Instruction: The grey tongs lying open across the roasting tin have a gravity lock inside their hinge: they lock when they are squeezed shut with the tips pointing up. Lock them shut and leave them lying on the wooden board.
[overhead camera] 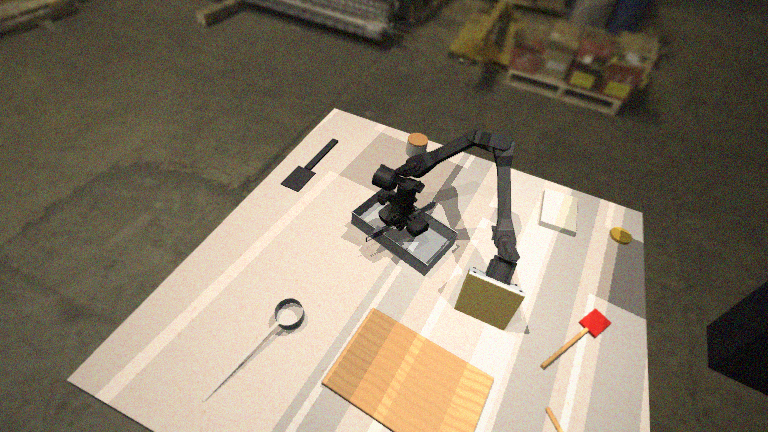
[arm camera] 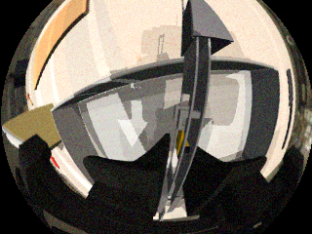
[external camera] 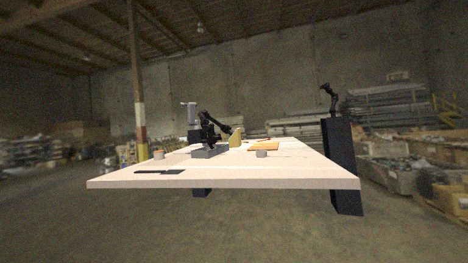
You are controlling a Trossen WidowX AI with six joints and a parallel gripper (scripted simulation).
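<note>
The grey roasting tin is 1 cm behind my gripper tip and 2 cm to the right of it. Also, from my gripper tip: cork-topped jar (14 cm ahead, 42 cm to the right); then black spatula (43 cm ahead, 12 cm to the right, 3 cm below); then wooden board (24 cm behind, 40 cm to the left, 2 cm below).
</note>
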